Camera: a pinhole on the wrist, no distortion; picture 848 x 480 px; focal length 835.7 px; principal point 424.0 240.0 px. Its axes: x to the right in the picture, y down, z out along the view. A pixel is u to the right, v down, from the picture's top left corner.
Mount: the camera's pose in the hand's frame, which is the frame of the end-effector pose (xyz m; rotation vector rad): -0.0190 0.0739 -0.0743 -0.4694 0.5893 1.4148
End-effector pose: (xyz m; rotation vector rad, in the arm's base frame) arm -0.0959 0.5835 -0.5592 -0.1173 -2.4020 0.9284
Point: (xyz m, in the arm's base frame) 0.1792 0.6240 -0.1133
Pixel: behind the camera
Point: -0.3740 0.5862 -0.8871
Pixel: 181.4 119.1
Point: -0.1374 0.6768 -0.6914
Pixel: 374.0 224.1
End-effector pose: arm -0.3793 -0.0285 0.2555 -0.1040 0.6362 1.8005
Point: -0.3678 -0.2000 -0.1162
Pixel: behind the camera
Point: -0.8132 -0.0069 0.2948
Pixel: outside the picture
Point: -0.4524 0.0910 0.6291
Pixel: 27.7 294.4
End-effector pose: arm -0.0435 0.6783 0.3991 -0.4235 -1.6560 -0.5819
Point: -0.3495 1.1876 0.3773
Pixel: 30.3 268.5
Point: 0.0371 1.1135 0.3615
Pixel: 568.1 441.9
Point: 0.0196 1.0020 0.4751
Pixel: 562.5 150.6
